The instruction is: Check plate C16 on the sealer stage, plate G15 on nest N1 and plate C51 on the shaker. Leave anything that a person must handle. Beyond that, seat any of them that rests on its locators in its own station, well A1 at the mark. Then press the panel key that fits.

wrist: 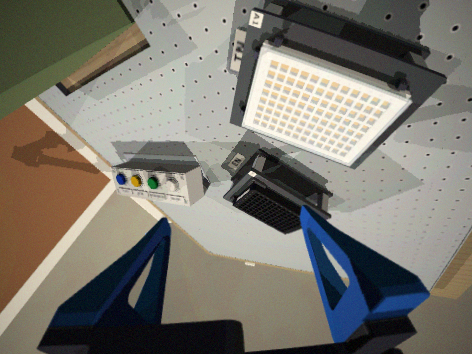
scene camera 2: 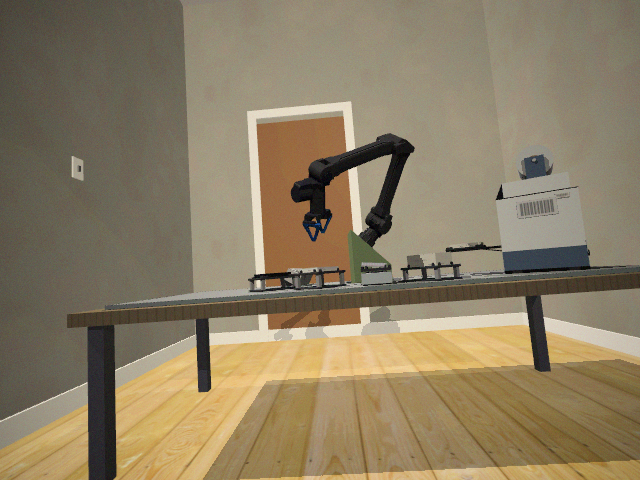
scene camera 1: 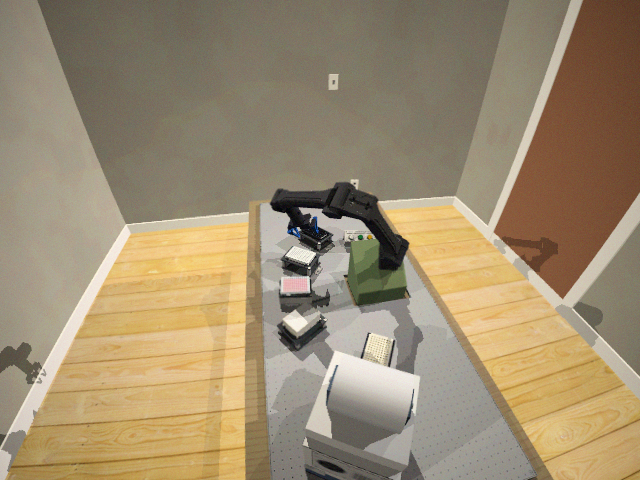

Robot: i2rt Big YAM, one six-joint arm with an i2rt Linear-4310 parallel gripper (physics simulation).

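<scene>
My gripper (scene camera 1: 305,229) (scene camera 2: 318,235) (wrist: 234,217) is open and empty, high above the far end of the table. On nest N1, a white plate (scene camera 1: 300,255) (wrist: 327,107) with tan wells lies close to the dark locator posts; whether it rests on top of any cannot be told. The nest's A1 mark (wrist: 256,18) is at its upper left corner in the wrist view. A pink-welled plate (scene camera 1: 295,285) lies on the shaker (scene camera 2: 376,277). A cream plate (scene camera 1: 378,348) lies at the sealer (scene camera 1: 367,408) (scene camera 2: 542,227). The key panel (scene camera 1: 350,237) (wrist: 159,186) has blue, yellow, green and white keys. Plate labels are unreadable.
A black plate (scene camera 1: 316,235) (wrist: 267,209) sits on another nest beyond N1. Nearer the sealer, a white block-like object (scene camera 1: 301,322) sits on a dark raised nest (scene camera 1: 298,343). The green arm pedestal (scene camera 1: 369,279) (scene camera 2: 364,260) stands beside the row of stations.
</scene>
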